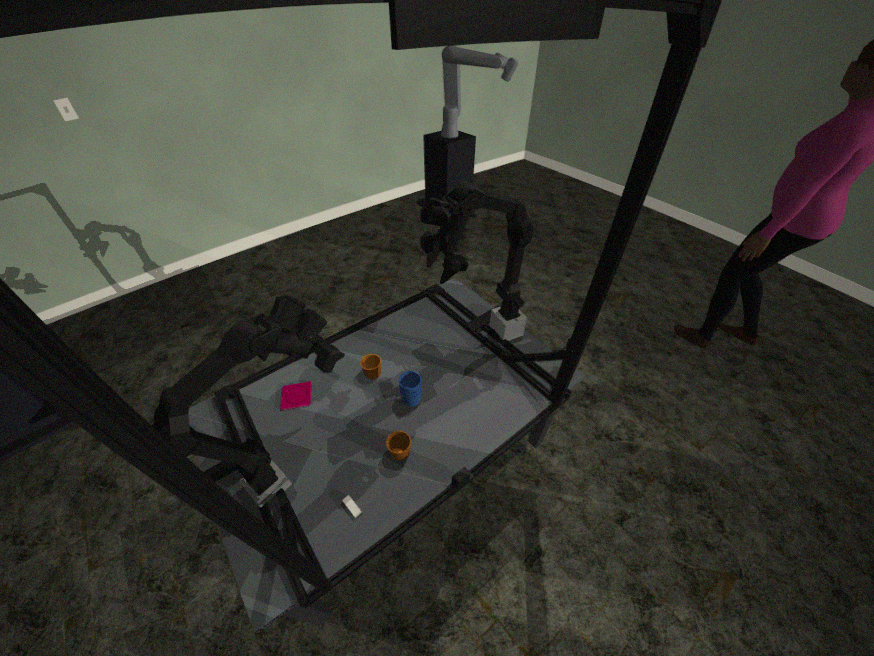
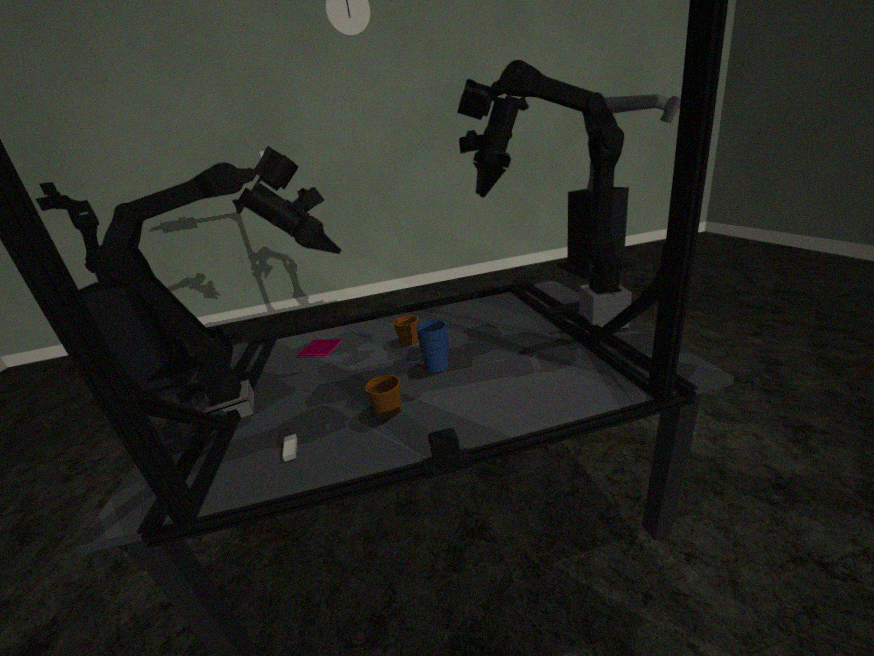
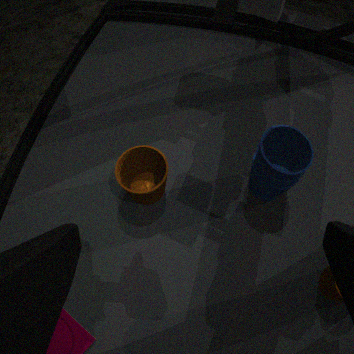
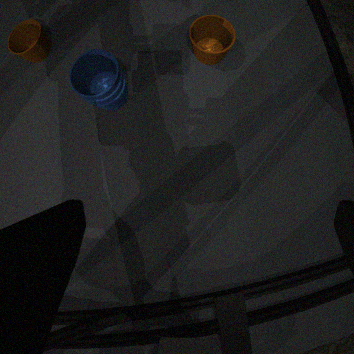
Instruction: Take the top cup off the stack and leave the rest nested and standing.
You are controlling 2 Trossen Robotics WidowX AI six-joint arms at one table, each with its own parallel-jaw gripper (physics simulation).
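Frame: origin at the left arm's base, x left, y back, z up, level; metres.
Seen in the pictures: left gripper, between the fingertips: [image 1: 332, 347] [image 2: 336, 249] [image 3: 205, 237]; right gripper, between the fingertips: [image 1: 434, 275] [image 2: 479, 195] [image 4: 215, 214]; left arm's base, origin of its link: [image 1: 263, 479] [image 2: 225, 395]; right arm's base, origin of its link: [image 1: 509, 313] [image 2: 604, 288].
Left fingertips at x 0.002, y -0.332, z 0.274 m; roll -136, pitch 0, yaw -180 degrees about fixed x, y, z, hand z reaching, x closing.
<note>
Pixels of each thing's middle, then the offset from my left fingertips to it. Level surfaces: height alone.
- grey table, height of its surface: dz -0.316 m
- pink card, middle of its body: [image 3: 50, 337] [image 2: 320, 347] [image 1: 296, 395] dx +0.198, dy +0.090, dz -0.312 m
- white block, middle of its body: [image 2: 290, 447] [image 1: 351, 506] dx -0.234, dy +0.211, dz -0.310 m
A stack of nested blue cups [image 1: 410, 388] [image 2: 433, 346] [image 3: 281, 161] [image 4: 98, 79] stands upright near the middle of the grey table [image 1: 480, 417]. My left gripper [image 1: 329, 358] [image 2: 327, 246] is open and empty. It hangs high above the table's left side, pointing down toward the cups. My right gripper [image 1: 448, 266] [image 2: 485, 185] is open and empty. It hangs high above the table's far right edge. Neither gripper touches the stack.
One orange cup [image 1: 371, 365] [image 2: 406, 328] [image 3: 142, 173] [image 4: 211, 38] stands behind the stack, another orange cup [image 1: 398, 445] [image 2: 384, 395] [image 4: 26, 40] in front. A pink card [image 1: 297, 395] [image 2: 320, 346] [image 3: 70, 337] and a white block [image 1: 351, 506] [image 2: 290, 448] lie to the left. A black frame rims the table.
</note>
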